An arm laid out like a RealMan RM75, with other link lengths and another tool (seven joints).
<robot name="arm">
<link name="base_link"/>
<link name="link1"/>
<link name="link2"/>
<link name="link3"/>
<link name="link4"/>
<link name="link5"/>
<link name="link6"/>
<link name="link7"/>
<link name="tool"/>
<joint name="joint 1" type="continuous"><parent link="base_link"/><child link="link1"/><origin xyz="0.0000 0.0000 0.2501" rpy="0.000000 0.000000 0.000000"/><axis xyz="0 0 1"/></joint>
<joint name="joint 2" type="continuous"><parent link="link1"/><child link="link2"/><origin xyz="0.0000 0.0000 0.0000" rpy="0.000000 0.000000 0.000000"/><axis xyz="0 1 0"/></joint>
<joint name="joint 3" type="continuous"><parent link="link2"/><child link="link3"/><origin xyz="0.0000 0.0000 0.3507" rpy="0.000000 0.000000 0.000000"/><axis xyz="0 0 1"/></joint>
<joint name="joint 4" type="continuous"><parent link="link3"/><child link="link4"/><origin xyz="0.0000 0.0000 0.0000" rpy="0.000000 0.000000 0.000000"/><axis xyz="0 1 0"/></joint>
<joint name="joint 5" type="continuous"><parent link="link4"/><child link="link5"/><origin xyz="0.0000 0.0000 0.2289" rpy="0.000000 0.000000 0.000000"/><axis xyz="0 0 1"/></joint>
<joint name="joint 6" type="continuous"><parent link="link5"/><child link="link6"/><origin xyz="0.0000 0.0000 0.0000" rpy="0.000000 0.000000 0.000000"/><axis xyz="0 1 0"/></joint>
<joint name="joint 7" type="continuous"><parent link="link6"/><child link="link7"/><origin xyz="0.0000 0.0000 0.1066" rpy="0.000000 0.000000 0.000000"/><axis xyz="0 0 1"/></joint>
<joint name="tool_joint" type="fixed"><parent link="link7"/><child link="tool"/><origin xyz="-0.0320 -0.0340 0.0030" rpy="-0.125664 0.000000 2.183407"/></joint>
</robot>
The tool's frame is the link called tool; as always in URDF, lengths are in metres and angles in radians. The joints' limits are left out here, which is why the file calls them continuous.
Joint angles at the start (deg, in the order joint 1, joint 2, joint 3, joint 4, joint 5, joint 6, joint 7):
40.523, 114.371, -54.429, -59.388, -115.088, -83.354, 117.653
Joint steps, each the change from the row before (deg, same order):
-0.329, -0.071, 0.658, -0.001, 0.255, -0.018, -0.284
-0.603, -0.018, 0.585, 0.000, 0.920, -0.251, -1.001
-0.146, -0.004, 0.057, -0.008, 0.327, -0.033, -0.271
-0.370, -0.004, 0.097, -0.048, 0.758, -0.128, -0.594
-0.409, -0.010, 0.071, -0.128, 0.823, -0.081, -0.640
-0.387, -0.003, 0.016, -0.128, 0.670, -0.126, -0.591
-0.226, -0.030, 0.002, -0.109, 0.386, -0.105, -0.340
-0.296, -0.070, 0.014, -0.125, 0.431, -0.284, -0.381
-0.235, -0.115, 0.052, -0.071, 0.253, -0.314, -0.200
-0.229, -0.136, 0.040, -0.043, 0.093, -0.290, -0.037
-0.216, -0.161, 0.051, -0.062, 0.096, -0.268, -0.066
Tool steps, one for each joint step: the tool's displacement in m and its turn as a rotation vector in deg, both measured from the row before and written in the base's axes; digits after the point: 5 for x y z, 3 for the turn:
0.00371, -0.00098, 0.00336, 0.570, 0.476, -0.276
0.00412, -0.00278, 0.00286, 0.499, 0.839, 0.354
0.00061, -0.00068, 0.00052, 0.114, 0.240, 0.172
0.00151, -0.00181, 0.00105, 0.206, 0.544, 0.387
0.00138, -0.00193, 0.00142, 0.318, 0.545, 0.461
0.00133, -0.00193, 0.00097, 0.213, 0.389, 0.436
0.00069, -0.00114, 0.00085, 0.130, 0.188, 0.287
0.00115, -0.00164, 0.00110, 0.025, 0.187, 0.332
0.00140, -0.00130, 0.00125, -0.055, 0.087, 0.144
0.00186, -0.00116, 0.00116, -0.113, -0.019, -0.058
0.00173, -0.00105, 0.00151, -0.048, -0.047, -0.017

